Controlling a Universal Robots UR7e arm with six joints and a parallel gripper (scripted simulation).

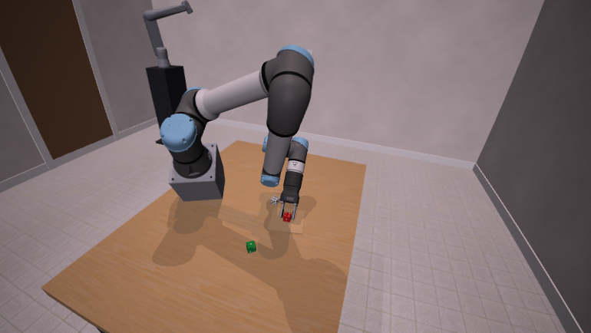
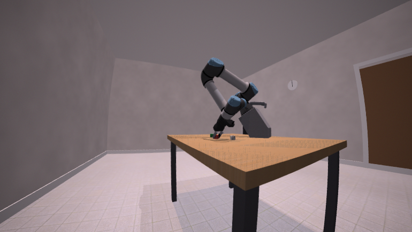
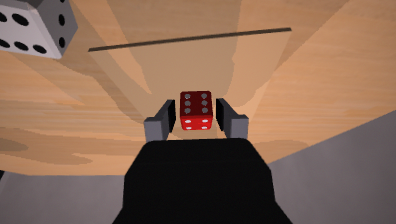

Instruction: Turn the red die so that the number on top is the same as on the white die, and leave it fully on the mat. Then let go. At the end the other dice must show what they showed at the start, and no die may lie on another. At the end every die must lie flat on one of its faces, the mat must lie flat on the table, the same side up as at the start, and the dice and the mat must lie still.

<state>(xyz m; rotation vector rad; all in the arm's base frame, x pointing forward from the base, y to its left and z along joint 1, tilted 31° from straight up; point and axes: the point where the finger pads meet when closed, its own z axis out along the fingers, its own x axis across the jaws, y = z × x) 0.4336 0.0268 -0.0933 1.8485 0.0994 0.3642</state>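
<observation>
The red die is 10 mm to the right of my hand and 10 mm below it. From my hand the other things lie so: white die: 90 mm behind, 80 mm to the left, 10 mm below; then green die: 200 mm to the right, 60 mm behind, 10 mm below; then tan mat: 20 mm below, 10 mm to the right.
</observation>
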